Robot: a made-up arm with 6 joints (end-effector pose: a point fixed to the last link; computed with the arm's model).
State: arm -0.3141 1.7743 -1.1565 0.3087 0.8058 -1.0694
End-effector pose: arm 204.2 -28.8 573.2 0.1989 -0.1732 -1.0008
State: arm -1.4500 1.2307 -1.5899 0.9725 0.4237 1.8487
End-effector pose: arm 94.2 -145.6 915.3 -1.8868 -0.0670 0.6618
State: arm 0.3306 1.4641 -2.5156 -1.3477 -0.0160 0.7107
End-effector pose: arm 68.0 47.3 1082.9 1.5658 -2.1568 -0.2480
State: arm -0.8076 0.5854 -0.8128 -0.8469 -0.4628 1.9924
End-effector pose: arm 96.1 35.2 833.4 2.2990 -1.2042 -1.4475
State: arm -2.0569 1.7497 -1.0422 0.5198 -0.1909 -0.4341
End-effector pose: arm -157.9 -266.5 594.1 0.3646 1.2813 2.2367
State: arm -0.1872 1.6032 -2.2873 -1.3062 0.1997 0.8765
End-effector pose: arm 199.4 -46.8 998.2 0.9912 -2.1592 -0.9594
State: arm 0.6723 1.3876 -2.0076 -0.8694 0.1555 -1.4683
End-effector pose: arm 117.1 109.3 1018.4 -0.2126 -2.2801 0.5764
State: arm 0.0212 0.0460 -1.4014 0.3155 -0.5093 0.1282
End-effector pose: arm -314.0 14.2 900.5 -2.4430 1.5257 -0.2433
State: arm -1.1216 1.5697 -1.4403 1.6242 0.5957 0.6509
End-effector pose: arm 213.1 -166.0 807.1 -1.8350 -0.2362 1.4596
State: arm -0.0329 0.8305 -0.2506 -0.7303 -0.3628 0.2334
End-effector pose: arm 121.2 48.5 609.6 0.8160 -1.0453 -0.8342
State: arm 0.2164 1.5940 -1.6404 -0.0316 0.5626 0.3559
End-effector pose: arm 250.4 96.5 745.2 1.0364 -0.5699 -1.5020
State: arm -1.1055 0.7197 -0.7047 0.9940 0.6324 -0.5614
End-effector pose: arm 99.9 -4.3 679.5 1.1127 -1.1385 -2.1753
